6 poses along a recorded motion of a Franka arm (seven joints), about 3.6 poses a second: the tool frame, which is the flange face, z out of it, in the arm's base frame.
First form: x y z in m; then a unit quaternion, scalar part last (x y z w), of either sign.
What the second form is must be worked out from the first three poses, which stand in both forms.
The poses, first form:
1: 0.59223 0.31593 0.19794 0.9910 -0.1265 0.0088 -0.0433
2: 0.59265 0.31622 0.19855 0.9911 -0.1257 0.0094 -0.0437
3: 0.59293 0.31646 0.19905 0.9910 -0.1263 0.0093 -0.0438
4: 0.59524 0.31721 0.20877 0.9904 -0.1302 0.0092 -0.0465
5: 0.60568 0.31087 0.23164 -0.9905 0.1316 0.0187 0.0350
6: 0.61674 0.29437 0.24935 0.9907 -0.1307 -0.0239 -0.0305
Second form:
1: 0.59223 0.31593 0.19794 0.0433 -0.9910 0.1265 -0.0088
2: 0.59265 0.31622 0.19855 0.0437 -0.9911 0.1257 -0.0094
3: 0.59293 0.31646 0.19905 0.0438 -0.9910 0.1263 -0.0093
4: 0.59524 0.31721 0.20877 0.0465 -0.9904 0.1302 -0.0092
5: 0.60568 0.31087 0.23164 0.0350 -0.9905 0.1316 0.0187
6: 0.61674 0.29437 0.24935 0.0305 -0.9907 0.1307 0.0239
